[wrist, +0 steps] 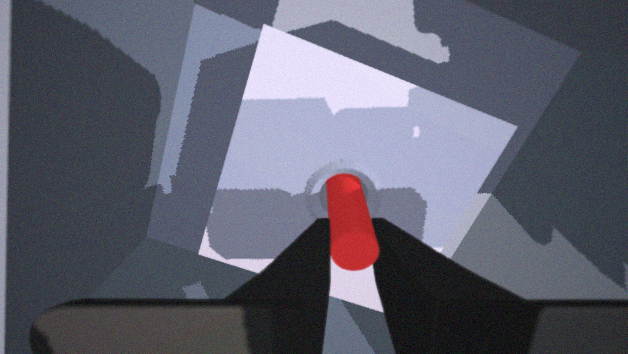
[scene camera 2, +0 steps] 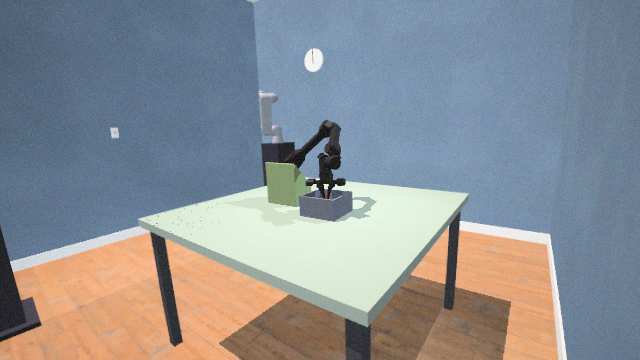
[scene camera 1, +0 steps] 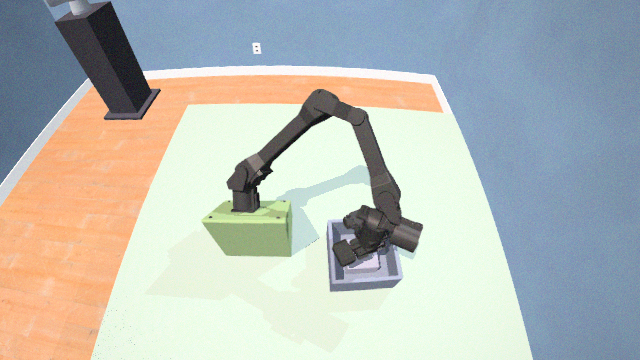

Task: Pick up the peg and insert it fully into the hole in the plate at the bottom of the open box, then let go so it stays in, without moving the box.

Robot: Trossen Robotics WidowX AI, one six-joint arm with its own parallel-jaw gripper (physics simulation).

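Pixels of known places: gripper, between the fingertips: (wrist: 349,230) (scene camera 1: 364,253); arm's base, origin of its link: (scene camera 2: 286,173) (scene camera 1: 245,209).
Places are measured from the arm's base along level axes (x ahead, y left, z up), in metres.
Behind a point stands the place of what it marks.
My gripper (wrist: 349,230) @(x 0.333, y -0.070, z -0.092 m) (scene camera 2: 326,196) @(x 0.333, y -0.070, z -0.092 m) is shut on the red peg (wrist: 350,215) @(x 0.327, y -0.061, z -0.083 m) (scene camera 2: 326,197) @(x 0.335, y -0.071, z -0.081 m), inside the upper part of the open grey-blue box (scene camera 1: 365,285) @(x 0.338, y -0.159, z -0.106 m) (scene camera 2: 317,207) @(x 0.348, y -0.158, z -0.107 m). In the wrist view the peg's far end overlaps the ringed hole (wrist: 311,192) @(x 0.317, y -0.067, z -0.102 m) in the pale plate (wrist: 360,135) @(x 0.323, y -0.041, z -0.105 m) (scene camera 1: 362,267) @(x 0.330, y -0.107, z -0.105 m), covering part of it. Whether the tip is inside the hole or just above it, I cannot tell. In scene camera 1 the arm's wrist and gripper hide the peg and the hole.
The arm's base stands on a green block (scene camera 1: 255,237) @(x 0.037, y -0.073, z -0.017 m) (scene camera 2: 281,184) @(x 0.027, y -0.073, z -0.047 m) to the left of the box, on the pale green table (scene camera 1: 425,320) @(x 0.525, y -0.249, z -0.163 m) (scene camera 2: 300,250) @(x 0.512, y -0.458, z -0.163 m). The box walls surround the gripper's fingers. A dark pedestal (scene camera 1: 105,60) stands on the floor beyond the table.
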